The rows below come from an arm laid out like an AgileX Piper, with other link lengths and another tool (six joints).
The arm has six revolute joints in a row. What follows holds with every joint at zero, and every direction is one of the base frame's. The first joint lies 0.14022 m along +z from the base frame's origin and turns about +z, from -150 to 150 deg. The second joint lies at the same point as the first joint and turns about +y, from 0 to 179.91 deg. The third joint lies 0.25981 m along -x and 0.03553 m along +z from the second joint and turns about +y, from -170 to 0 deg. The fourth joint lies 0.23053 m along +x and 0.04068 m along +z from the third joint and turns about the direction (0.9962, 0, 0.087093), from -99.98 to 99.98 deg. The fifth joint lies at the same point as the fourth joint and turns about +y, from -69.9 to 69.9 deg. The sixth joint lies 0.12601 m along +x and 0.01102 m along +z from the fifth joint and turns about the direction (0.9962, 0, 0.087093), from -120 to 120 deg. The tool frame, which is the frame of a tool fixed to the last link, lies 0.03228 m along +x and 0.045 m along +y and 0.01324 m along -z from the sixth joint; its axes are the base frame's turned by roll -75.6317, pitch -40.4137 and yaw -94.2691 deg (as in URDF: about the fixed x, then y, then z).
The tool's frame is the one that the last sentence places.
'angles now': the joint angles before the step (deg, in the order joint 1, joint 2, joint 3, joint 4, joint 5, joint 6). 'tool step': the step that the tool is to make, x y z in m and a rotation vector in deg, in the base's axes. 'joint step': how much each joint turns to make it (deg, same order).
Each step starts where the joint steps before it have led.
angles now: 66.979, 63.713, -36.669, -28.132, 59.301, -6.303
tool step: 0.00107, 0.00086, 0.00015, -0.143, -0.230, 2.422
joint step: -0.001, 0.001, -0.002, 0.000, -0.974, -2.235
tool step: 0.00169, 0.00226, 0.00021, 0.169, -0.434, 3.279
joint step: 0.003, -0.001, 0.001, -0.001, -1.660, -2.862
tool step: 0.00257, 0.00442, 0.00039, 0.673, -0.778, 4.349
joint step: -0.002, 0.000, 0.001, 0.000, -2.638, -3.610
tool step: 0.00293, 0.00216, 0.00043, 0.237, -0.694, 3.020
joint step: -0.400, 0.001, -0.002, 0.001, -1.831, -2.981
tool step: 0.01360, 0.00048, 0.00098, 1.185, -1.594, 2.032
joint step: -4.129, 0.056, 0.002, 0.058, -4.127, -5.045
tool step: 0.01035, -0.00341, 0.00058, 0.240, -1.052, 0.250
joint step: -3.495, 0.000, 0.057, 0.115, -2.177, -3.323
